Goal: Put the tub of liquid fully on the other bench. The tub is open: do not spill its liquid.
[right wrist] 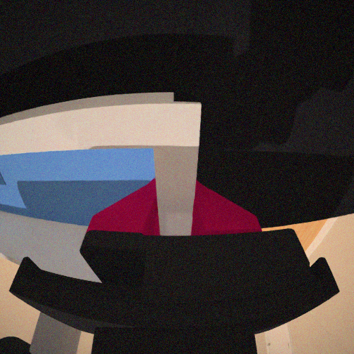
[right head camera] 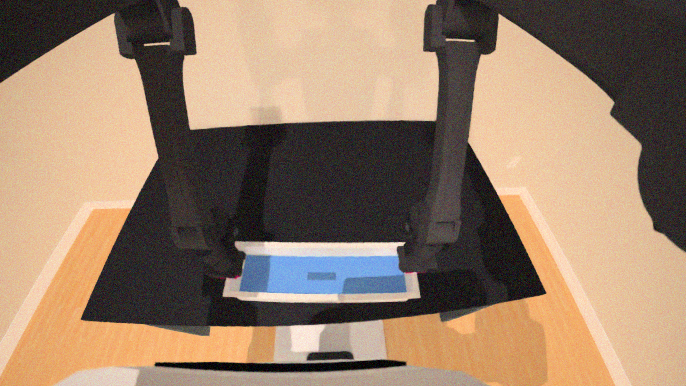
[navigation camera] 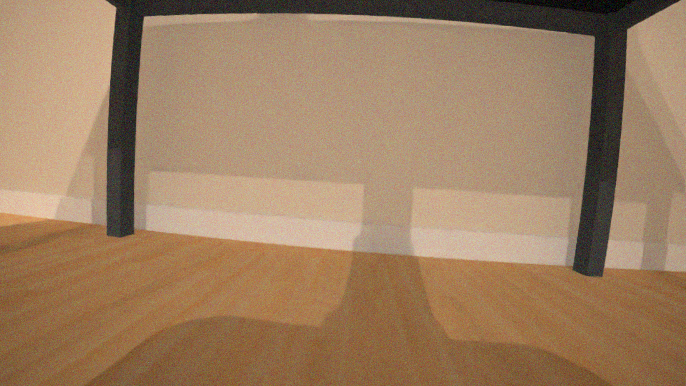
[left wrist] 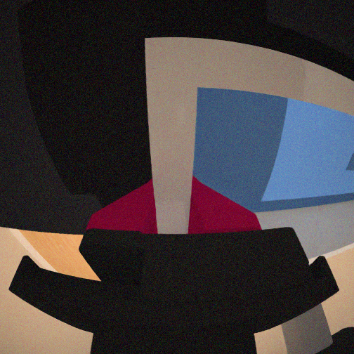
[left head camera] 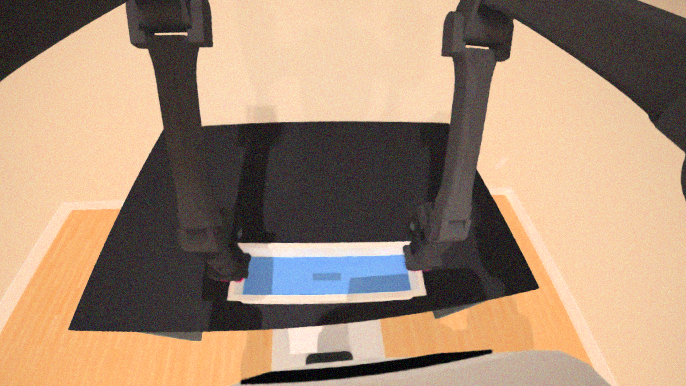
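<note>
The open white tub [left head camera: 327,299] [right head camera: 320,298] [left wrist: 172,125] [right wrist: 176,175] holds blue liquid [left head camera: 300,280] [right head camera: 295,280] [left wrist: 320,150] [right wrist: 75,165] and looks level. It is over the black bench top [left head camera: 345,190] [right head camera: 345,190], close to the edge nearest the robot; whether its base touches the bench is hidden. My left gripper [left head camera: 239,278] [right head camera: 234,275] [left wrist: 173,177] is shut on the tub's left end rim. My right gripper [left head camera: 419,269] [right head camera: 411,271] [right wrist: 174,178] is shut on its right end rim. A second bench does not show.
In the navigation camera, two dark bench legs [navigation camera: 121,125] [navigation camera: 602,150] stand on the wooden floor [navigation camera: 225,280], with a pale wall [navigation camera: 350,100] and white baseboard [navigation camera: 250,225] behind. The robot's light body [left head camera: 450,372] [right head camera: 300,377] is at the bottom of both head views.
</note>
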